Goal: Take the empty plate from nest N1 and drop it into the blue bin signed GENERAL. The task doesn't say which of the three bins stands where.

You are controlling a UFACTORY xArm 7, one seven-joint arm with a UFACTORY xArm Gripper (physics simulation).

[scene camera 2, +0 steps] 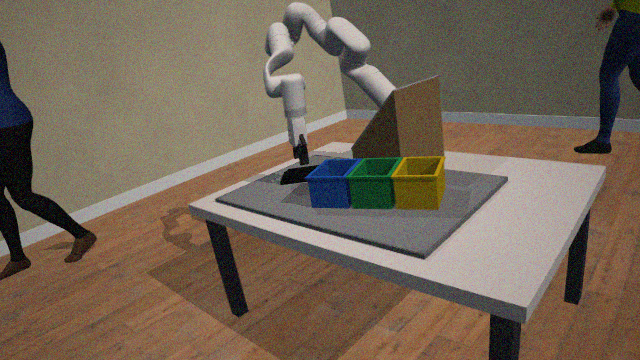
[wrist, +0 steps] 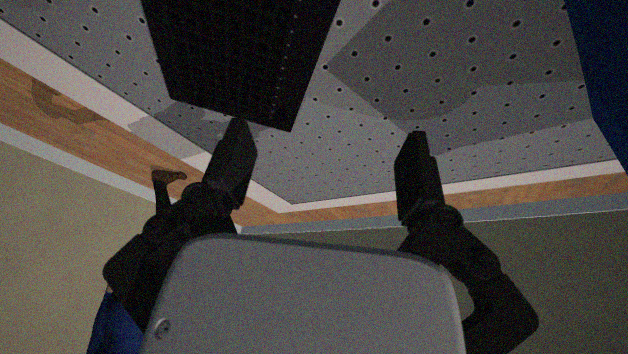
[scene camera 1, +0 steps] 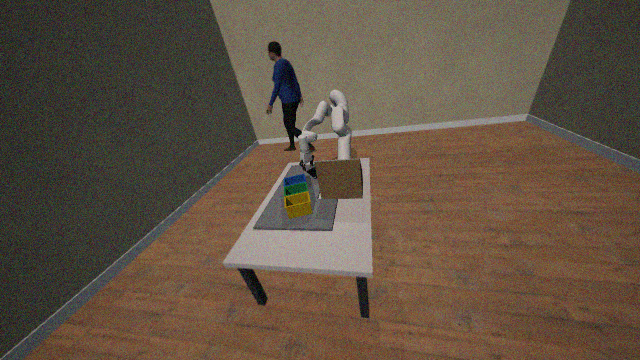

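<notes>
My gripper is open and empty, pointing down above the far part of the grey perforated mat. A black slab-like block stands close by; in the wrist view its near end is beside the left fingertip. The blue bin is at the far end of the bin row, right of the fingers in the wrist view. No sign is legible. I cannot make out the plate or nest N1.
The green bin and yellow bin adjoin the blue one. A tall brown panel stands behind the bins on the white table. A person in blue is beyond the table.
</notes>
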